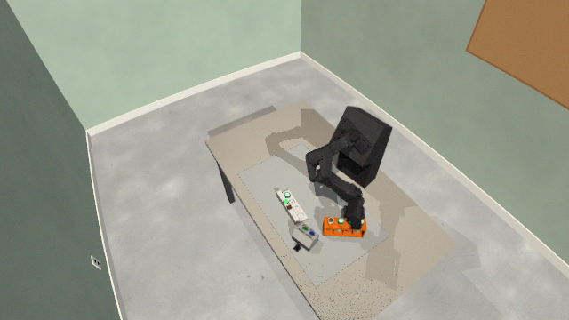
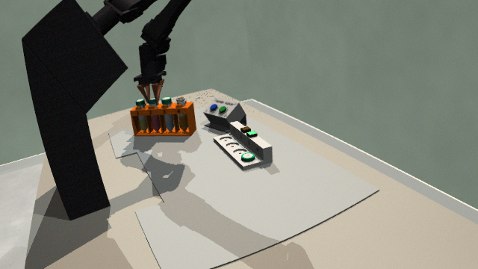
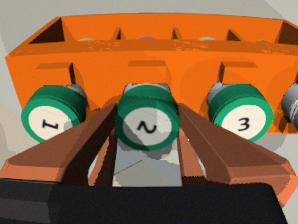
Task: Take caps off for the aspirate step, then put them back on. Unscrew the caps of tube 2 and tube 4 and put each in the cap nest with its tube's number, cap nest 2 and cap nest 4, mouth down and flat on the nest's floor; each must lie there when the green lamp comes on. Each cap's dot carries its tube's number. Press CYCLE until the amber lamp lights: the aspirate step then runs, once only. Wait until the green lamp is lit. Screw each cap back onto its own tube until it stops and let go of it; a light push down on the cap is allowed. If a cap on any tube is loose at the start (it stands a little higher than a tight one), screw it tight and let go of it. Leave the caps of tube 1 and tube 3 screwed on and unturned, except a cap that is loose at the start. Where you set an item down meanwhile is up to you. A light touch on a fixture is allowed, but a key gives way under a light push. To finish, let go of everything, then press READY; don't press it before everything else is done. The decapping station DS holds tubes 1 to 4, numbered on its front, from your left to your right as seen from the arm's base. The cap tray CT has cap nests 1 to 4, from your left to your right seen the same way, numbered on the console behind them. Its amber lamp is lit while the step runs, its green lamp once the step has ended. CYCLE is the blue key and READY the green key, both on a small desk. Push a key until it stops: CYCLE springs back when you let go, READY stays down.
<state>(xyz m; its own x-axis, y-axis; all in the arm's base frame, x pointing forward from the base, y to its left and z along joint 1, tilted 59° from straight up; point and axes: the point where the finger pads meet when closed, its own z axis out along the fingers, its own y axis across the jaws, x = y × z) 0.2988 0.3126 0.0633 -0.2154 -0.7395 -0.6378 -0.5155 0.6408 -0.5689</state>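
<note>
Right now the cap 1 is 5 cm behind my hand and 2 cm to the left of it. From my hand the other things lie so: green ready key (23 cm ahead, 6 cm to the right, 5 cm below); blue cycle key (20 cm ahead, 5 cm below, 2 cm to the right).
</note>
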